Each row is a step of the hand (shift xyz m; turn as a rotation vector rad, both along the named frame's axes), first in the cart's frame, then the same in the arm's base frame.
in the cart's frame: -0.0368 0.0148 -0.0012 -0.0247 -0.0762 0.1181
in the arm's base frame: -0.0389 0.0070 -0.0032 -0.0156 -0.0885 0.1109
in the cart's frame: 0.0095 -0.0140 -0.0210 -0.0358 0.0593 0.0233
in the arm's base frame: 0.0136 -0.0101 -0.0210 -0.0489 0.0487 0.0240
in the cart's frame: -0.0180 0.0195 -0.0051 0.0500 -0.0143 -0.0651
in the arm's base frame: -0.0213 0.0157 -0.0053 0.0560 0.0013 -0.0617
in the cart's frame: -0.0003 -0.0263 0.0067 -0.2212 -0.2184 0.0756
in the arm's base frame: 0.0048 -0.0262 0.0050 -0.1746 -0.2644 0.0444
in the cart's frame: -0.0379 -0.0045 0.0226 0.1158 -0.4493 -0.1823
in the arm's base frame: -0.0375 -0.0139 0.0192 0.2193 -0.4005 -0.2000
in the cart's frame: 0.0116 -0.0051 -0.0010 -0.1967 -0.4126 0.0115
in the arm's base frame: 0.0125 -0.0025 -0.0004 -0.1057 -0.4439 -0.0295
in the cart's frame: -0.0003 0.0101 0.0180 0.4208 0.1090 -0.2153
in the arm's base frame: -0.0036 0.0084 0.0185 0.4013 0.2094 -0.1744
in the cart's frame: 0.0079 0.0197 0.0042 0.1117 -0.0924 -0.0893
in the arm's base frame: 0.0033 0.0205 0.0060 0.1341 -0.0603 -0.0858
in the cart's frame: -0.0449 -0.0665 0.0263 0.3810 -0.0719 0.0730
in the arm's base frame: -0.0315 -0.0761 0.0185 0.3821 0.0026 0.0982
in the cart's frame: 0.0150 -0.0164 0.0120 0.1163 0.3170 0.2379
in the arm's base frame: 0.0173 -0.0138 0.0121 0.0314 0.3149 0.2654
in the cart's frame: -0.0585 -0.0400 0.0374 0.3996 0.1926 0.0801
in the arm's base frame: -0.0510 -0.0539 0.0301 0.3441 0.2640 0.1230
